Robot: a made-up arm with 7 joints. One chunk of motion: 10 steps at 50 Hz.
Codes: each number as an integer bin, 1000 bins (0 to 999) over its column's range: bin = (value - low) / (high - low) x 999, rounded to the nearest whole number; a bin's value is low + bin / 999 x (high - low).
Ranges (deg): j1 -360.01..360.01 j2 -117.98..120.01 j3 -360.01..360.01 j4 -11..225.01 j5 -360.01..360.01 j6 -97.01..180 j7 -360.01..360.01
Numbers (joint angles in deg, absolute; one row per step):
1: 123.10 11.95 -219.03 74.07 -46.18 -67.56 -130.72
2: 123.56 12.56 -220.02 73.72 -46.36 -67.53 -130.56
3: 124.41 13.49 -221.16 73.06 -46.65 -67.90 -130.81
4: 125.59 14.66 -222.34 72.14 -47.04 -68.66 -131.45
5: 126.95 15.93 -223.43 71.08 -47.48 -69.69 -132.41
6: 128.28 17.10 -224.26 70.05 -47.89 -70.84 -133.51
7: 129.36 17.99 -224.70 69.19 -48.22 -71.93 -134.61
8: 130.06 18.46 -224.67 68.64 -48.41 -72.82 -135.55
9: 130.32 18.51 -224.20 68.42 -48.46 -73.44 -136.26
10: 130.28 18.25 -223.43 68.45 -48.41 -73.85 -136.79
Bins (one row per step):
1: 670 545 196 360 435 106 318
2: 671 548 194 359 435 106 318
3: 672 552 193 356 435 105 318
4: 674 557 191 352 434 102 317
5: 676 562 189 347 434 99 316
6: 677 567 188 343 433 94 314
7: 679 571 188 339 433 90 313
8: 680 573 188 337 432 87 311
9: 680 573 188 336 432 85 310
10: 680 572 189 336 432 84 310

